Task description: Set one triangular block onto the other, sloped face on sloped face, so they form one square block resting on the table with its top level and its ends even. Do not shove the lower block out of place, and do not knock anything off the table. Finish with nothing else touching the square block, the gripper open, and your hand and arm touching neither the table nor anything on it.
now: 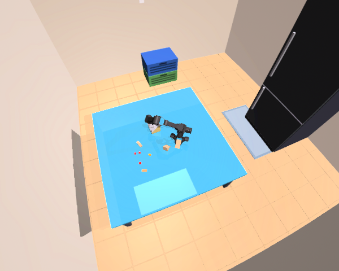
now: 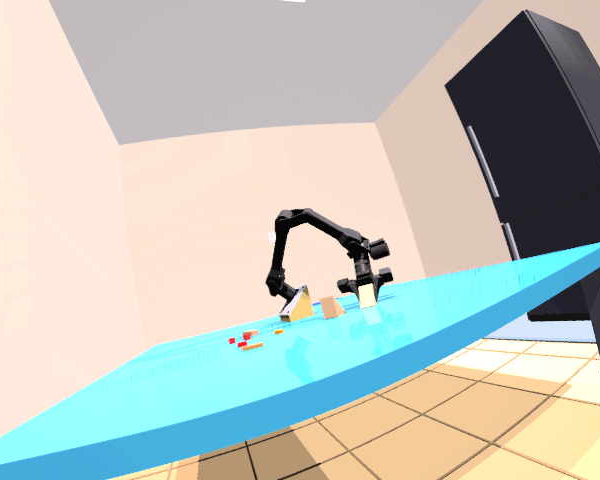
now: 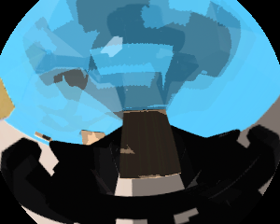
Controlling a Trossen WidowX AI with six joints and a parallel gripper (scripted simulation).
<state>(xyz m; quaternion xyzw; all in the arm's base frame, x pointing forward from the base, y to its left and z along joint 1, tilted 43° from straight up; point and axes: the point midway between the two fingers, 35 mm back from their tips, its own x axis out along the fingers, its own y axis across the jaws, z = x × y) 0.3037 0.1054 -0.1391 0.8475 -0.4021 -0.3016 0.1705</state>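
Now: gripper tip 10 mm below the triangular block and 10 mm past it. Also, from my gripper tip: orange bit (310 mm to the right, 10 mm ahead).
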